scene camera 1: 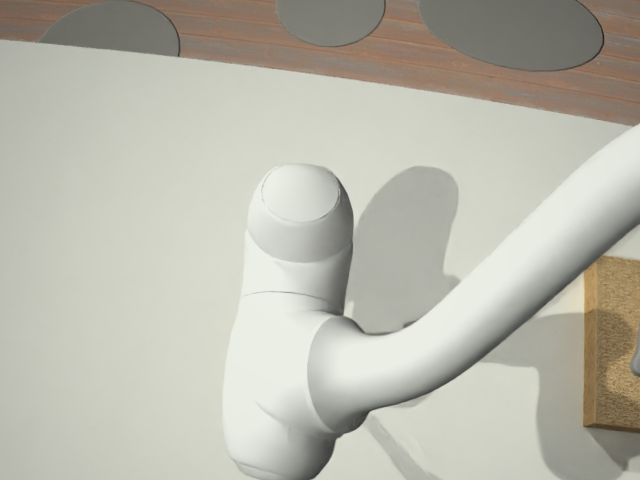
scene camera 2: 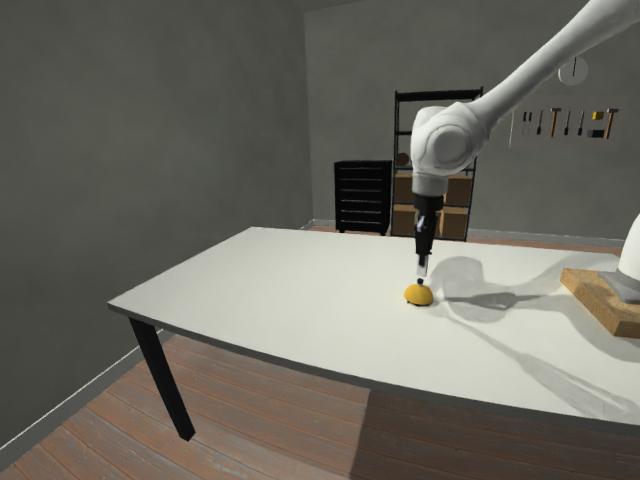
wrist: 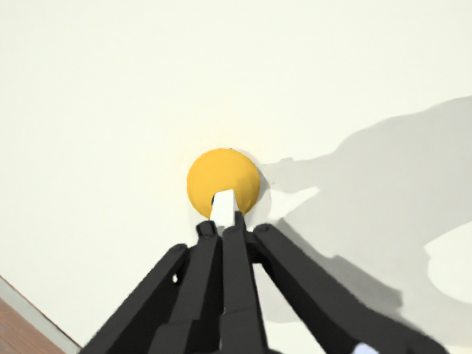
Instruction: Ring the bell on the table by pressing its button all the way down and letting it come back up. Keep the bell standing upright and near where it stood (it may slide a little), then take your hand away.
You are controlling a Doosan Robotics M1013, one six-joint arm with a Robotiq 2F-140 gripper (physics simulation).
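Places are measured from the arm's base along level axes (x ahead, y left, z up), in centimetres.
Pixels of known places: gripper, between the fingertips: (scene camera 2: 421,275) (wrist: 228,205).
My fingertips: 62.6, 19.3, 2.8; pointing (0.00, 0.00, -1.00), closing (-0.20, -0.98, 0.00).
Ahead of a thing's pixels: the offset from my fingertips to its top centre, as dx, dy, dz. Level surfaces: height alone.
The yellow dome bell {+0.0, +0.8, -1.1} (scene camera 2: 418,295) (wrist: 215,172) stands upright on the white table {dz -7.7} (scene camera 2: 289,289) (wrist: 100,100). Its small black button {+0.0, +0.8, -1.1} (scene camera 2: 419,281) is on top and shows raised above the dome in scene camera 2. In the wrist view the button is mostly hidden behind the fingertips, with a dark sliver at their left edge. My gripper (scene camera 2: 421,274) (wrist: 228,205) is shut and empty, pointing down. Its pale fingertips are right over the button, very close above or touching it; I cannot tell which. In scene camera 1 the arm hides the bell and gripper.
The robot's base stands on a wooden block (scene camera 1: 615,351) (scene camera 2: 589,299) at the right of the table. The arm (scene camera 1: 465,310) (scene camera 2: 532,67) reaches over from the right. A black drawer cabinet (scene camera 2: 362,196) and a shelf rack (scene camera 2: 439,95) stand behind the table.
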